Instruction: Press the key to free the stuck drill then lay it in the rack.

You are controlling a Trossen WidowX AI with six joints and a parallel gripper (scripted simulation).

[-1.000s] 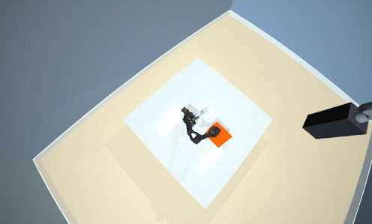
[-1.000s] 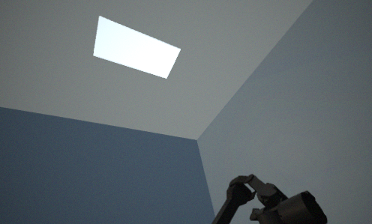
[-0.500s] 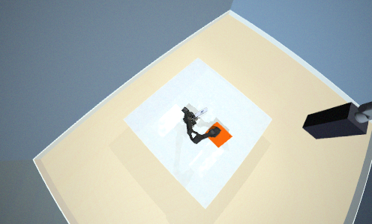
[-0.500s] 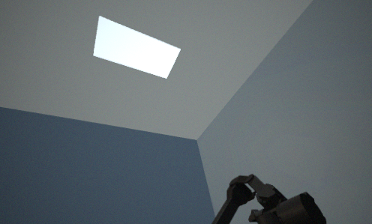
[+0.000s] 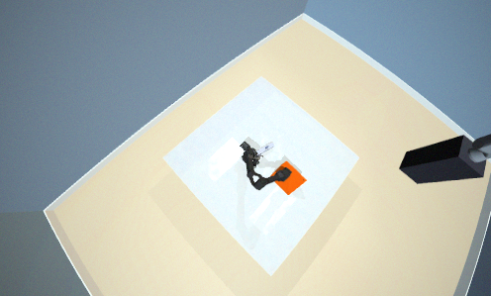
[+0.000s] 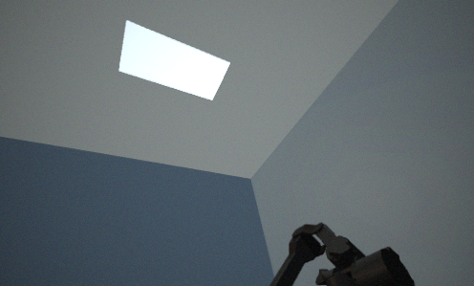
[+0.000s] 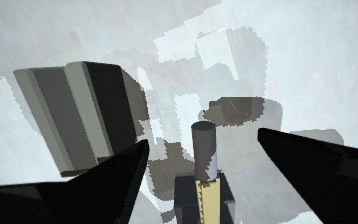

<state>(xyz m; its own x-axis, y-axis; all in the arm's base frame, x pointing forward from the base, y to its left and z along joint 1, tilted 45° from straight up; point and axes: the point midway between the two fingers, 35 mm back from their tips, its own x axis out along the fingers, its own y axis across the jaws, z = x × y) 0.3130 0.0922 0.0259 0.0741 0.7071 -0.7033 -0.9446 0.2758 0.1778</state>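
My gripper tip is 30 mm to the left of the drill, 30 mm below it and 10 mm past it. The rest, counted from my gripper tip: grey ribbed block: 70 mm behind, 50 mm to the left.
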